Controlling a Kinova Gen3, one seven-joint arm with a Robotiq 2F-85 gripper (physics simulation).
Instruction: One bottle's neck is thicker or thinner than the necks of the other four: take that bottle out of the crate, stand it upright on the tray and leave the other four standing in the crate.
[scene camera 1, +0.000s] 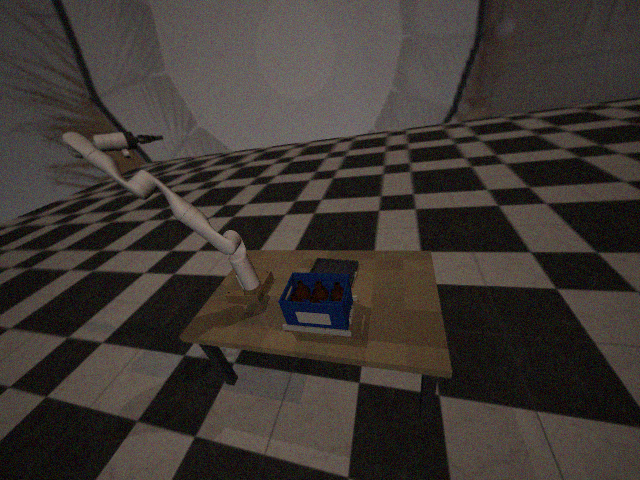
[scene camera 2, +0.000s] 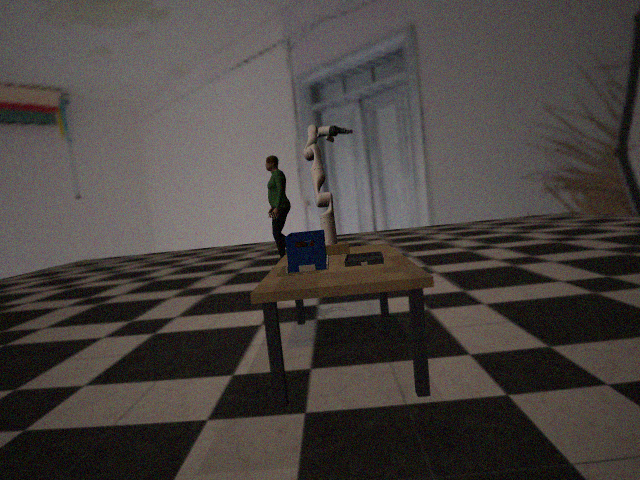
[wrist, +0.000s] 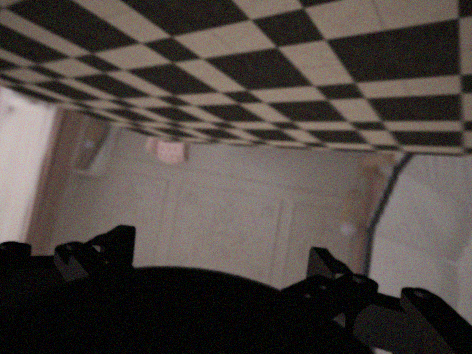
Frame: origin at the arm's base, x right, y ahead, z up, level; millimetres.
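Seen in the pictures: gripper, fingertip midpoint: (scene camera 1: 161, 137) (scene camera 2: 348, 130) (wrist: 220, 255); arm's base, origin of the base link: (scene camera 1: 252, 284) (scene camera 2: 330, 244).
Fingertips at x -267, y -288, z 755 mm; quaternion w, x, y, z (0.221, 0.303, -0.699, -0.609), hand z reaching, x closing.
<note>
Pixels of each thing's top centre, then the offset from my fingertips to it. "pt": a spot on its surface instead. Level surfaces: height alone.
- blue crate, middle of its top: (scene camera 1: 314, 287) (scene camera 2: 305, 233) dx +460, dy +670, dz -639 mm
- dark tray, surface spot: (scene camera 2: 364, 259) pt dx +165, dy +692, dz -811 mm
- wooden table, its level: dz -814 mm
- pale flat strip, surface spot: (scene camera 1: 316, 330) pt dx +563, dy +656, dz -794 mm
My gripper (scene camera 1: 160, 137) (scene camera 2: 351, 131) (wrist: 220, 255) is open and empty, its fingers wide apart in the wrist view. It points sideways, high above and far from the crate. The blue crate (scene camera 1: 339, 315) (scene camera 2: 306, 256) stands on the table. Brown bottles (scene camera 1: 300, 293) (scene camera 1: 319, 293) (scene camera 1: 337, 293) show inside it; other bottles are hidden, and the neck widths are too small and dark to compare. The dark tray (scene camera 1: 336, 266) (scene camera 2: 364, 259) lies beside the crate, partly behind it in the first scene view. Crate and tray do not show in the wrist view.
The wooden table (scene camera 1: 405, 310) (scene camera 2: 336, 282) carries the arm's base, crate and tray. A pale flat strip (scene camera 1: 316, 330) shows under the crate's front. A person in a green top (scene camera 2: 277, 188) stands beyond the table, left of the arm in the second scene view.
</note>
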